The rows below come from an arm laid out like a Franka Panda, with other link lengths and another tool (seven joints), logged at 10 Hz.
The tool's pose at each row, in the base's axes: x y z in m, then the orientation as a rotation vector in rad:
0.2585, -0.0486, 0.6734, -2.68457, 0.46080, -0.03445
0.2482, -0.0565, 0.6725, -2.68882, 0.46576, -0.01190
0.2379, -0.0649, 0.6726, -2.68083, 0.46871, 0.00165
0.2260, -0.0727, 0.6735, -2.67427, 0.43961, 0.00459
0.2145, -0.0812, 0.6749, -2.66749, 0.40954, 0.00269
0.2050, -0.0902, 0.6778, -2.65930, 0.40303, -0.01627
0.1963, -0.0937, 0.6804, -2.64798, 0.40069, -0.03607
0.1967, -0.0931, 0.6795, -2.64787, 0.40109, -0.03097
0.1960, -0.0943, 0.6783, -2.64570, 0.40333, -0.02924
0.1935, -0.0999, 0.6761, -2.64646, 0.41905, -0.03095
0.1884, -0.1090, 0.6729, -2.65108, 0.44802, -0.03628
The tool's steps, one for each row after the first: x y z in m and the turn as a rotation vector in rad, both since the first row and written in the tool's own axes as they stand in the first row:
-0.0071, 0.0104, -0.0033, -0.00741, -0.01420, 0.00623
-0.0141, 0.0208, -0.0076, -0.00167, -0.02417, 0.01133
-0.0229, 0.0309, -0.0126, 0.00871, -0.03221, -0.00752
-0.0311, 0.0412, -0.0183, 0.01977, -0.03706, -0.02785
-0.0373, 0.0508, -0.0254, 0.03089, -0.02609, -0.03424
-0.0445, 0.0555, -0.0300, 0.04449, -0.01416, -0.03748
-0.0442, 0.0552, -0.0289, 0.04398, -0.01768, -0.03642
-0.0445, 0.0569, -0.0283, 0.04561, -0.01881, -0.03432
-0.0449, 0.0634, -0.0288, 0.04289, -0.01478, -0.02366
-0.0466, 0.0741, -0.0299, 0.03479, -0.00539, -0.00481

